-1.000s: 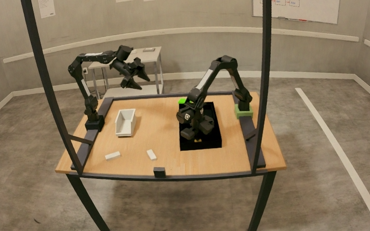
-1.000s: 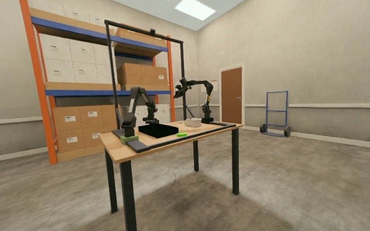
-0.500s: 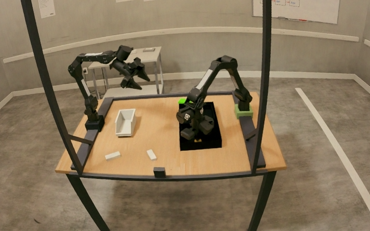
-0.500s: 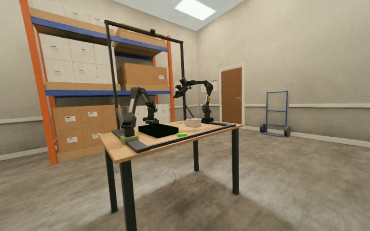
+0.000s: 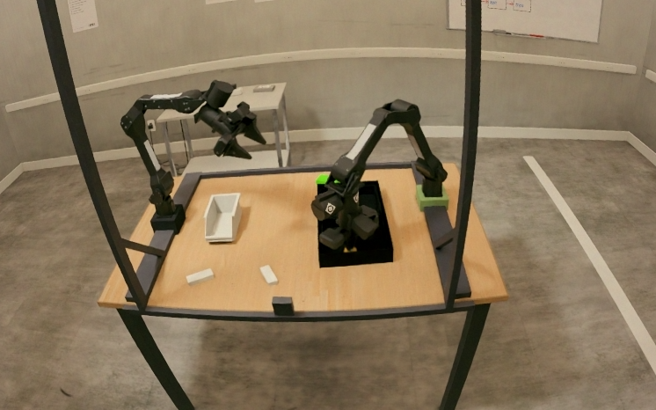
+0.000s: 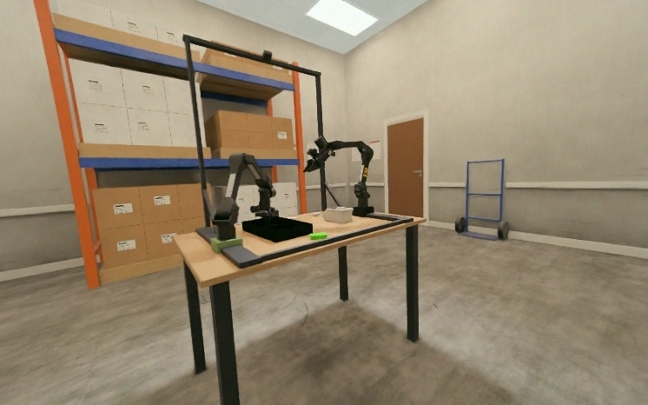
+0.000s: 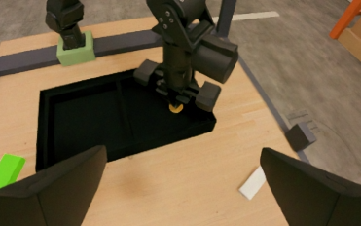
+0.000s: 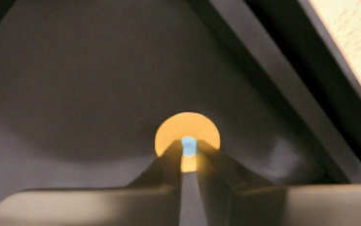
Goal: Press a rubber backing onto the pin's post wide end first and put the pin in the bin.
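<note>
Now: right hand 3 cm above the round pin. The rest, counted from my right hand: white bin 17 cm ahead, 40 cm to the left, 1 cm below; black tray 12 cm ahead, 2 cm to the right, 3 cm below.
</note>
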